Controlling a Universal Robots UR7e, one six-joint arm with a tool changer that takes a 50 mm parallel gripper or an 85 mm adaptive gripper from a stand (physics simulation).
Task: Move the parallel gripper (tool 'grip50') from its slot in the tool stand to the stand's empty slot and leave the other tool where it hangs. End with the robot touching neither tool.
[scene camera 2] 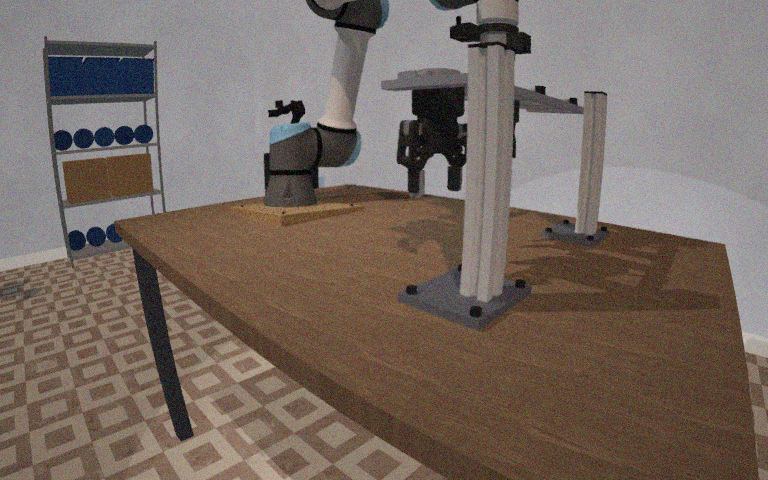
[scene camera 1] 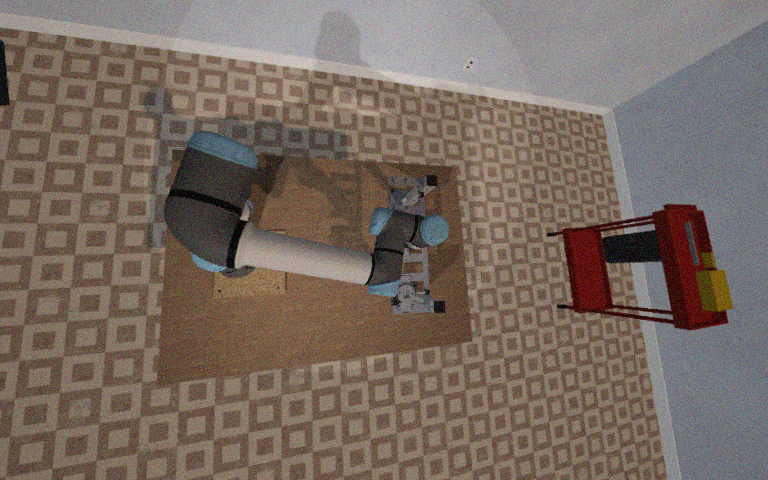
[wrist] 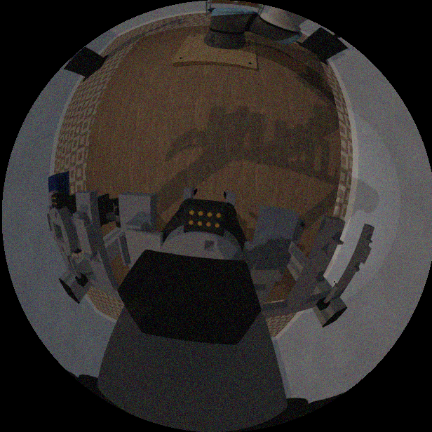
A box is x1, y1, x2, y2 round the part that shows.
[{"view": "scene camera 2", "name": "adaptive gripper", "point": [436, 129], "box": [396, 68, 466, 197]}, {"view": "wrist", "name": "adaptive gripper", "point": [68, 230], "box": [48, 192, 120, 254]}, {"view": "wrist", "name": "parallel gripper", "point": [201, 228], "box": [125, 186, 284, 283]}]
